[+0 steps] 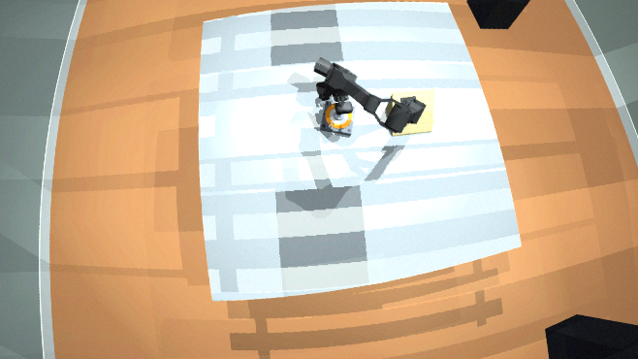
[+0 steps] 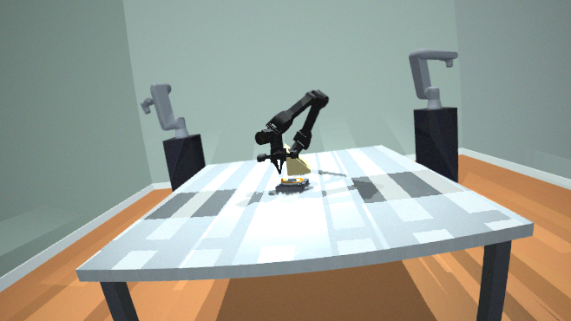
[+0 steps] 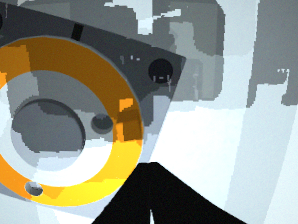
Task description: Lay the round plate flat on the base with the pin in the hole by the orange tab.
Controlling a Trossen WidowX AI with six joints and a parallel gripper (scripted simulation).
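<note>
My gripper tip is now 50 mm to the right of the base, 40 mm above it and 10 mm short of it.
</note>
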